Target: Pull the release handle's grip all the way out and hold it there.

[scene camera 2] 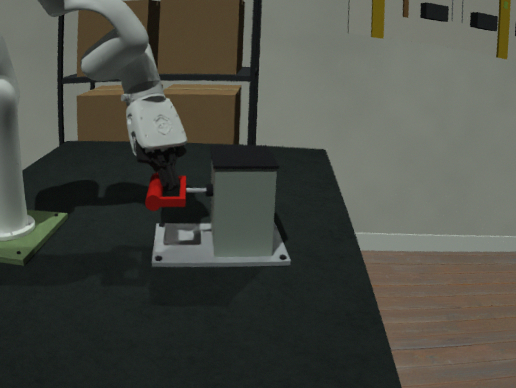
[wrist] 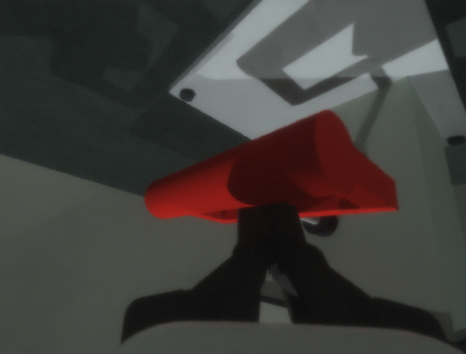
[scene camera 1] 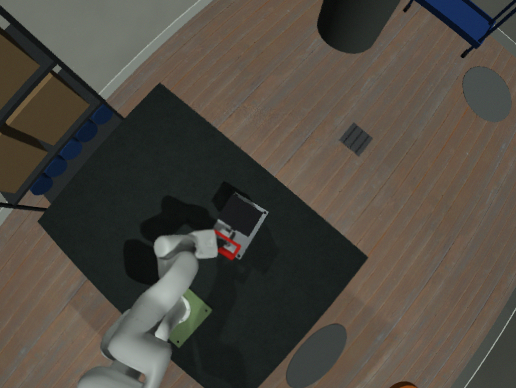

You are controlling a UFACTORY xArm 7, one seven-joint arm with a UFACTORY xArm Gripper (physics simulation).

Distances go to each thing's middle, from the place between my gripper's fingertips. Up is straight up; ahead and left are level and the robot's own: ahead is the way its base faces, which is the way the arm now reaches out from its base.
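There is the light grey base plate [scene camera 2: 176,244], which is 8 cm ahead of my hand and 10 cm below it.
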